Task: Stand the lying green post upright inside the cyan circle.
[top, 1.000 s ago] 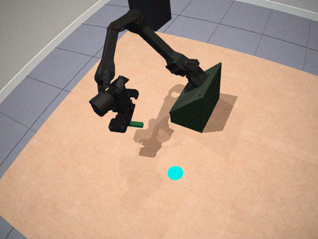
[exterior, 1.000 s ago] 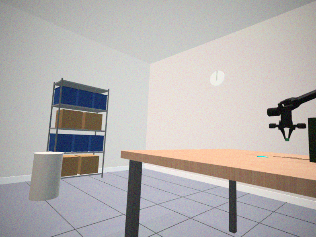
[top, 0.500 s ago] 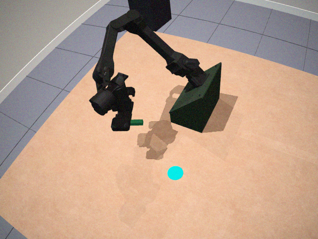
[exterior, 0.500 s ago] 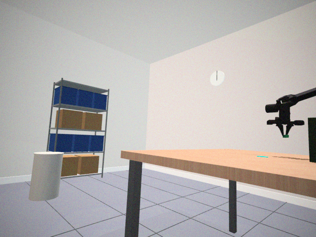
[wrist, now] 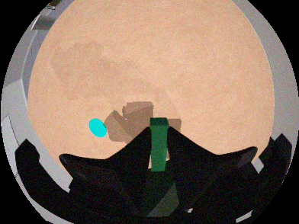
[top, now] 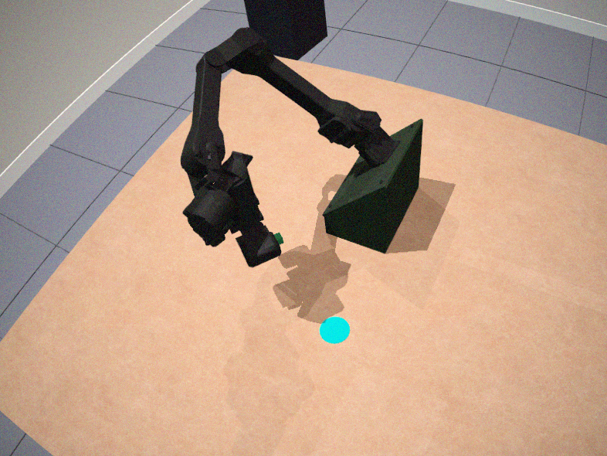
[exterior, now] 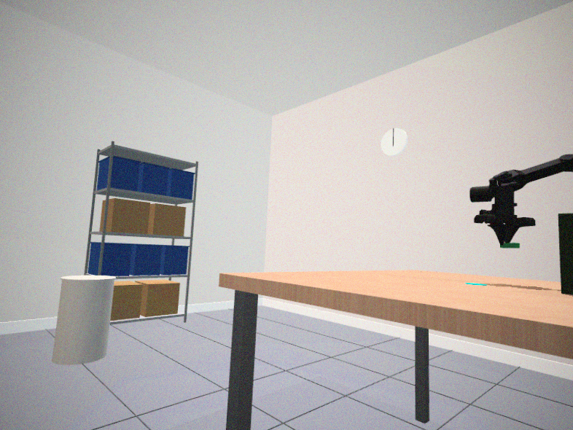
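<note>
My gripper tip is 20 mm past the green post and 10 mm to the right of it.
</note>
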